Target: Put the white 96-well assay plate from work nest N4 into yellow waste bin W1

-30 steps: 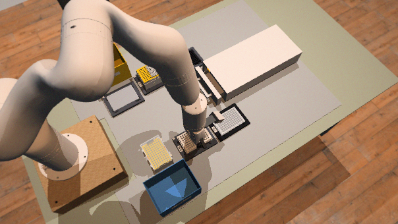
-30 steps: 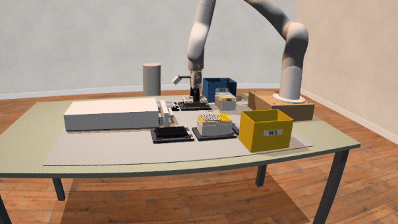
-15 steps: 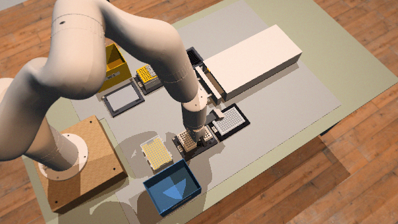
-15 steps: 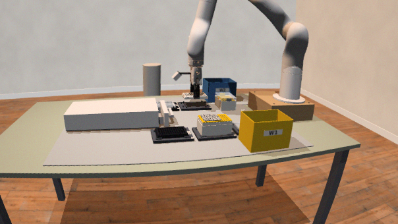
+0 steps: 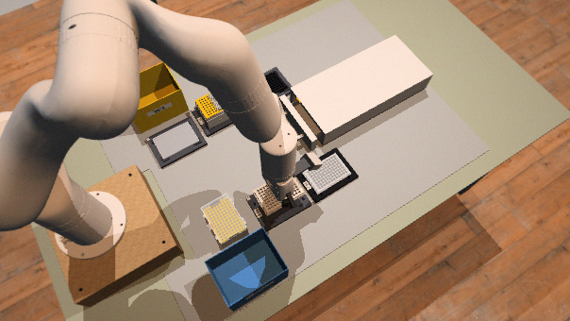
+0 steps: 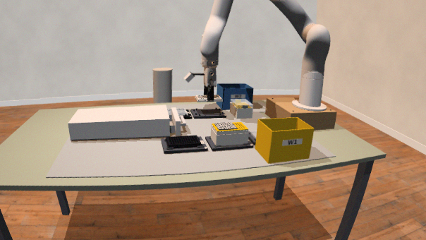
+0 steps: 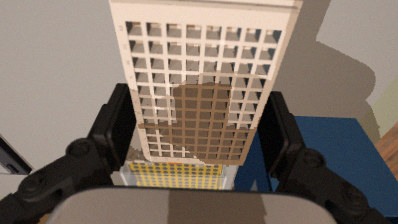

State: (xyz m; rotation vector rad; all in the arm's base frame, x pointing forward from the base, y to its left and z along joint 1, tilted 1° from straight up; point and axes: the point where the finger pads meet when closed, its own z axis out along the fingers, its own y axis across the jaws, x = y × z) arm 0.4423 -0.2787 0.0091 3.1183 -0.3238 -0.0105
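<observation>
The work nest N4 lies 90 mm below my hand. Also, from my hand: blue bin (210 mm behind, 100 mm to the right, 60 mm below); then drawer (330 mm ahead, 130 mm to the left, 70 mm below); then cream plate (10 mm below).
</observation>
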